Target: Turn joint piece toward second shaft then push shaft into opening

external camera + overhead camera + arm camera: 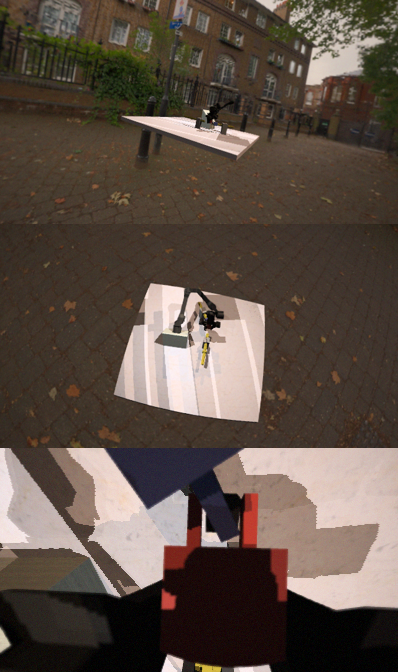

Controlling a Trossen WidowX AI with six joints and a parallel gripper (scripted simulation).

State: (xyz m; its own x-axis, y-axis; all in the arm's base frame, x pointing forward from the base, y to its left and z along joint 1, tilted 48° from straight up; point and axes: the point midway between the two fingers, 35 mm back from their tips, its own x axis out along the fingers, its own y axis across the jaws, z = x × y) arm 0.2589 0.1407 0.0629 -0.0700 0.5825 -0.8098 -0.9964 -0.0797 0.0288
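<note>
My gripper tip is 3 cm below the red square joint piece and 2 cm to the right of it.
</note>
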